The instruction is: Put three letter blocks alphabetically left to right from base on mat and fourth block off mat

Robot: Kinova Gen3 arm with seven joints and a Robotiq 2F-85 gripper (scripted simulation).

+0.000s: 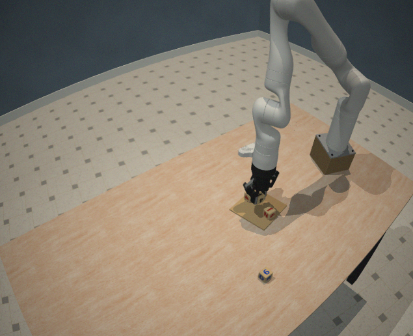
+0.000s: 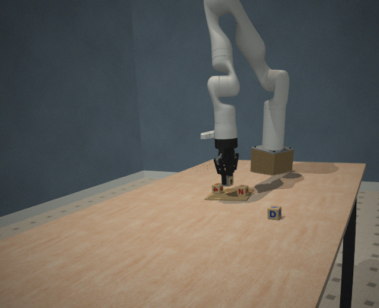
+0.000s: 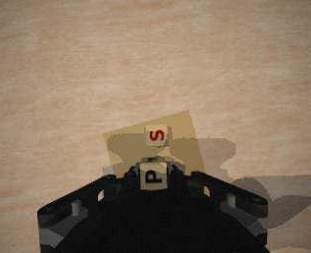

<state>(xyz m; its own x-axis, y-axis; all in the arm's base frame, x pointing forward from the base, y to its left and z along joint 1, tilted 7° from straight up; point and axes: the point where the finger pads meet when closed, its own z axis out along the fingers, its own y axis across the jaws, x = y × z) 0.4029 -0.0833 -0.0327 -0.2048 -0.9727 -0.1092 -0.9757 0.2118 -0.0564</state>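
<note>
My gripper is now 50 mm above the tan mat, 10 mm to the right of it and 10 mm past it.
</note>
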